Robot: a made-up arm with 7 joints.
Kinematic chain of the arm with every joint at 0, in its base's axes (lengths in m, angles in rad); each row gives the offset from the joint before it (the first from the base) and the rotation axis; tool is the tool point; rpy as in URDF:
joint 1: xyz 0 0 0.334 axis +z
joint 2: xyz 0 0 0 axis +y
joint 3: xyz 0 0 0.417 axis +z
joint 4: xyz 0.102 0 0 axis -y
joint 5: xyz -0.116 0 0.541 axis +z
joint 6: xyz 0 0 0 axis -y
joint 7: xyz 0.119 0 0 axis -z
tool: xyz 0 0 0 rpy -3.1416 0 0
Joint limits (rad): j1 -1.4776..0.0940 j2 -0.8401..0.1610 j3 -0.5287..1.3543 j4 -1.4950..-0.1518 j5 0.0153..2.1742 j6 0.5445..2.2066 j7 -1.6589..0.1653
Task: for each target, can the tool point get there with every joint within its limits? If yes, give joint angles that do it. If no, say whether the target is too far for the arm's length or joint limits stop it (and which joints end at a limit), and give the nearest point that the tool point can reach.
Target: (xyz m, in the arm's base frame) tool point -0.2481 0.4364 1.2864
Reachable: yes | joints -0.0884 -0.5918 0.9487 -0.8169 0.2963 1.5295 -1.4353
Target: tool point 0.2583 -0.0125 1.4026
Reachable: yes | joints -0.9660 -0.0032 0.9141 -0.4132 1.5061 1.5863 -0.9294
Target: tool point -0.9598 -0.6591 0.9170
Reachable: no: too far | nearest point -0.7567 -0.1737 1.0700 | short by 0.548 m
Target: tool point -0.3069 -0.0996 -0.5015
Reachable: no: joint limits stop it (at a limit: joint 1, joint 2, joint 3, joint 4, joint 5, joint 6) | nearest point -0.2883 -0.7053 0.7074 | short by 1.352 m
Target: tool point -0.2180 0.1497 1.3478
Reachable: yes | joints -0.7043 -0.6262 -0.1928 -0.5285 0.5628 0.7498 -1.3761
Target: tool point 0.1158 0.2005 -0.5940
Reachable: no: joint limits stop it (at a limit: joint 1, joint 2, joint 4, joint 5, joint 6) | nearest point 0.6120 0.4506 0.7112 | short by 1.419 m
